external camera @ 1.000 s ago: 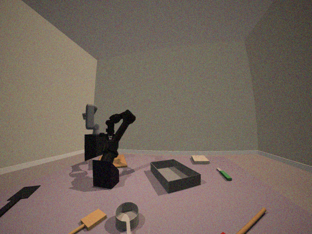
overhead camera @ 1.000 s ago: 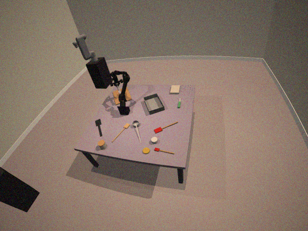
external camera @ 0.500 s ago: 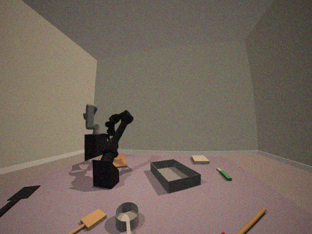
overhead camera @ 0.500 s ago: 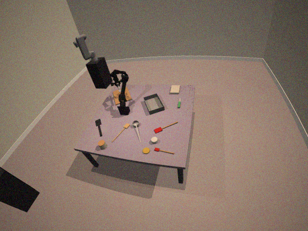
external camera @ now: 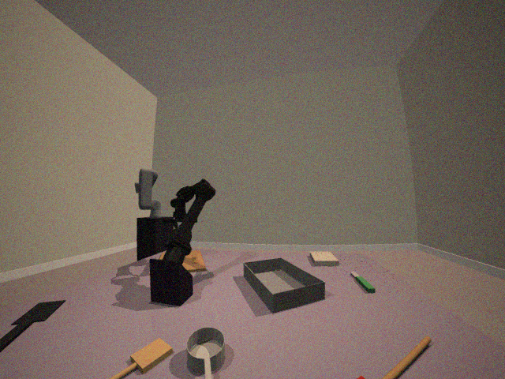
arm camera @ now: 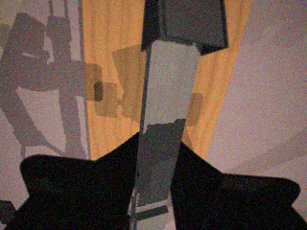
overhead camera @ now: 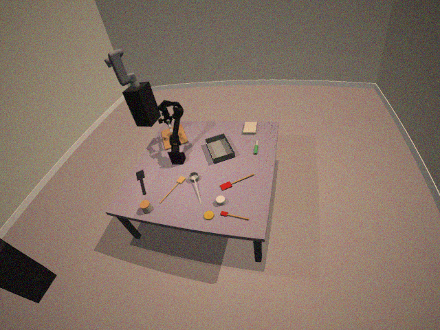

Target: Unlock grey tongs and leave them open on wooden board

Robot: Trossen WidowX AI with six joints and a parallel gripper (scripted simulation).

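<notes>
Right now the wooden board is 140 mm below my gripper tip. The rest, counted from my gripper tip: roasting tin (560 mm ahead, 140 mm to the right, 120 mm below); then beige block (770 mm ahead, 210 mm to the left, 130 mm below).
</notes>
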